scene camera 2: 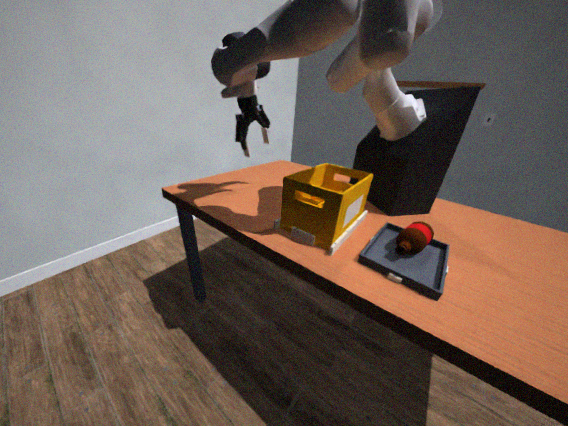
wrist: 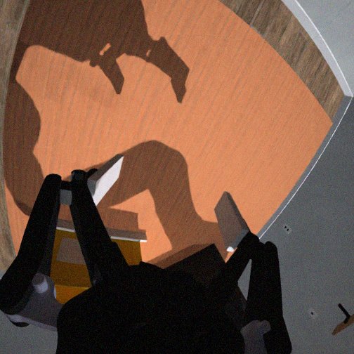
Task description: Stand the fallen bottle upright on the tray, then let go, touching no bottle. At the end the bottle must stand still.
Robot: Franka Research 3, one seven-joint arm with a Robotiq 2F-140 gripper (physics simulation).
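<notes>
A brown bottle (scene camera 2: 416,238) with a red band lies on its side on the dark grey tray (scene camera 2: 419,281), its neck pointing toward the front edge of the table. My gripper (scene camera 2: 257,150) (wrist: 171,184) is open and empty. It hangs above the far left part of the table, left of the yellow crate and well away from the tray. The bottle and the tray do not show in the wrist view.
A yellow crate (scene camera 2: 312,220) (wrist: 72,272) stands between the gripper's side of the table and the tray, with white strips at its base. A tall black box (scene camera 2: 390,185) stands behind the crate, near the arm's base. The wooden table (scene camera 2: 500,295) (wrist: 240,125) carries them.
</notes>
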